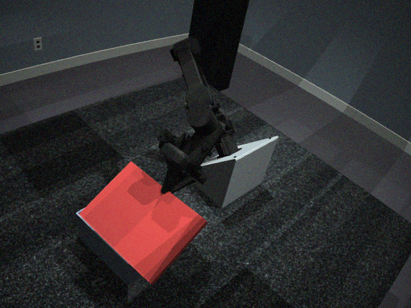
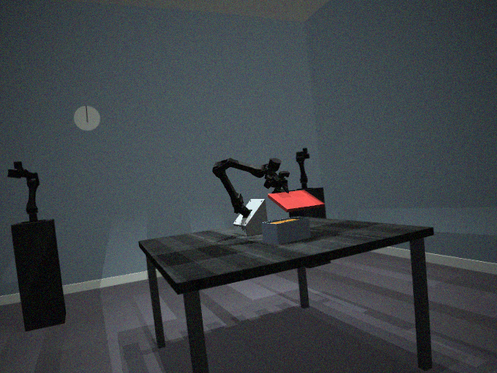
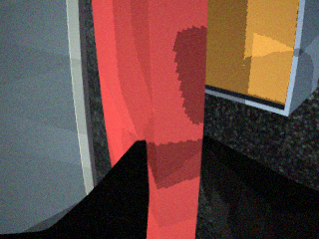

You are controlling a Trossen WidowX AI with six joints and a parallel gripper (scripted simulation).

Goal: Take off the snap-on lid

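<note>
My gripper tip is 70 mm short of the red lid and 30 mm above it. From my gripper tip the other things lie so: storage box (180 mm below, 70 mm to the right, 70 mm ahead).
</note>
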